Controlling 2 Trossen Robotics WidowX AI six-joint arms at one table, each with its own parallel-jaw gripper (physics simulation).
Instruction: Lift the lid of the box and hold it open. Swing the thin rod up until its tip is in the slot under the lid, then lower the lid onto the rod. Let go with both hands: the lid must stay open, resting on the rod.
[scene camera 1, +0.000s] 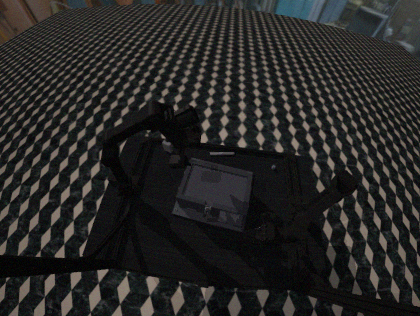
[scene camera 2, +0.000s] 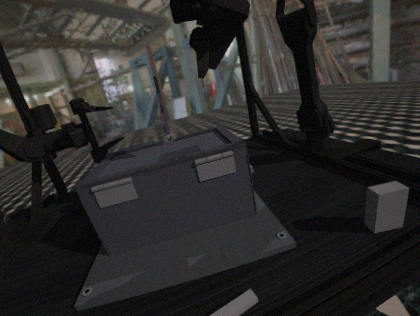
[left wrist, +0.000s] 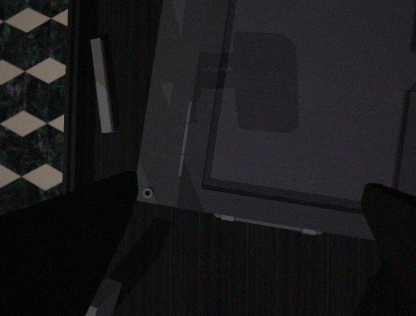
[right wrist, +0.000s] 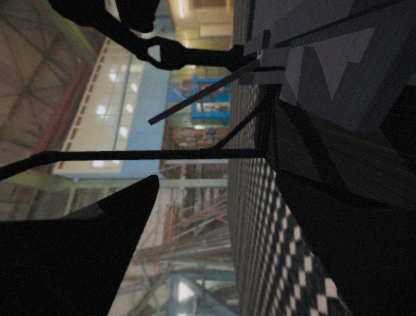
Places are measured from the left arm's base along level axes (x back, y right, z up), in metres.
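Pixels of known places: left gripper, fingertip midpoint: (scene camera 1: 192, 155) (scene camera 2: 206, 74) (left wrist: 248, 188); right gripper, fingertip midpoint: (scene camera 1: 239, 233) (scene camera 2: 118, 122) (right wrist: 216, 177); left arm's base, origin of the base link: (scene camera 1: 128, 192) (scene camera 2: 318, 149); right arm's base, origin of the base link: (scene camera 1: 296, 212).
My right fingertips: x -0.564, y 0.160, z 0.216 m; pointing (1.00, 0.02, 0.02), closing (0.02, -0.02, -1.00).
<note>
For each thing: its top centre in the pictures, then the offset to it from my right fingertips.
- pale grey bar, middle of its top: (left wrist: 100, 84) (scene camera 1: 222, 153) dz -0.226, dx +0.081, dy -0.487 m
- small pale knob, middle of its top: (scene camera 1: 274, 166) dz -0.211, dx -0.238, dy -0.430 m
The grey box (scene camera 1: 194, 209) (scene camera 2: 171, 207) stands on its base plate (scene camera 2: 177, 266) on the dark mat, and its lid (scene camera 1: 218, 185) (scene camera 2: 177, 150) (left wrist: 316, 141) lies shut on it. The thin rod (scene camera 2: 160, 103) (right wrist: 203, 91) is swung up at the box's front and stands steeply, its tip free in the air. My left gripper (scene camera 1: 172, 153) (scene camera 2: 209, 47) (left wrist: 248, 188) is open and empty, high above the hinge-side corner of the lid. My right gripper (scene camera 2: 99, 125) (right wrist: 216, 177) (scene camera 1: 263, 227) is open and empty, low beside the box's front, apart from the rod.
A pale grey bar (scene camera 1: 222, 153) (scene camera 2: 237, 302) (left wrist: 101, 84) lies on the mat behind the hinge side. Two hinges (scene camera 2: 215, 166) (scene camera 2: 115, 192) sit on the box's back wall. A small pale knob (scene camera 1: 273, 167) sits on the mat. The floor around is checkered.
</note>
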